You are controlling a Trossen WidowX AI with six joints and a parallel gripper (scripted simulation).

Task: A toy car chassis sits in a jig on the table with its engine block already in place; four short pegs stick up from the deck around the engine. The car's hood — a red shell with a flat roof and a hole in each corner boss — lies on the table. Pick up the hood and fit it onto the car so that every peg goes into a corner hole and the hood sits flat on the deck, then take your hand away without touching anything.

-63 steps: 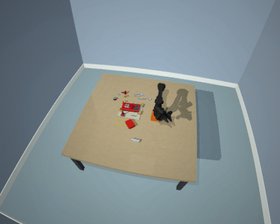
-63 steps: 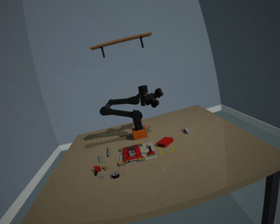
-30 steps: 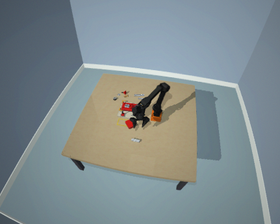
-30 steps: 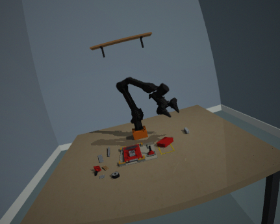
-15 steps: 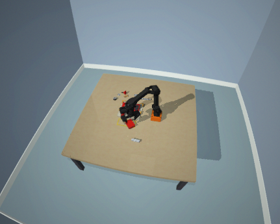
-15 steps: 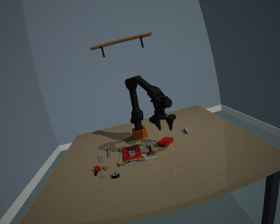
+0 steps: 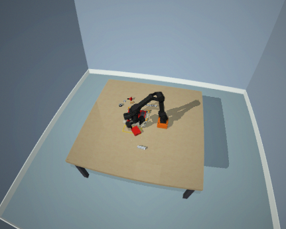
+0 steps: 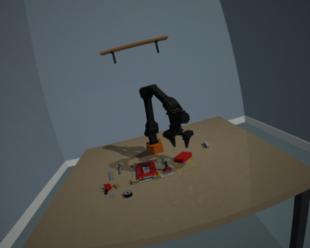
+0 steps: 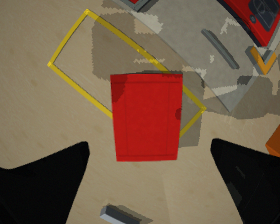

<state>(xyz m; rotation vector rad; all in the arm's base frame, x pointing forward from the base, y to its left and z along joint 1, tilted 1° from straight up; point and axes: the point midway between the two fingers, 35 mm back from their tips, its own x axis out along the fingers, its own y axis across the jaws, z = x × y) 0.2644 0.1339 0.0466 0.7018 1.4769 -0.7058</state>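
Now: gripper tip 6 cm above the red hood. Also, from my gripper tip: engine block 8 cm ahead, 22 cm to the right, 5 cm below; then black wheel 25 cm ahead, 34 cm to the right, 7 cm below.
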